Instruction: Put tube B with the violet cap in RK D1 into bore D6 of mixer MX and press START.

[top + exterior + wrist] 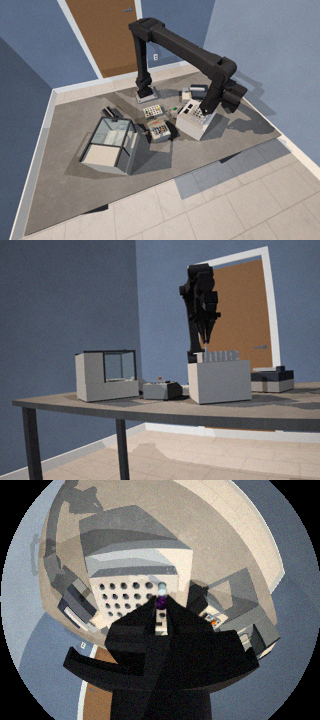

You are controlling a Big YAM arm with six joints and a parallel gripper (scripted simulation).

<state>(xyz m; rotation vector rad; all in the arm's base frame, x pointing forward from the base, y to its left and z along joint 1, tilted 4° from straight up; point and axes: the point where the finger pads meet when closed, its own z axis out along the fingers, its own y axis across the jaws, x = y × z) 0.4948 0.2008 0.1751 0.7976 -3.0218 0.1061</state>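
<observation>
Now: the tube B 2 cm below my hand. From my hand the other things lie so: green start key 20 cm behind, 14 cm below, 6 cm to the right; then shaking block 5 cm below, 4 cm behind, 3 cm to the left; then dry block DB 23 cm to the right, 18 cm below, 11 cm behind.
</observation>
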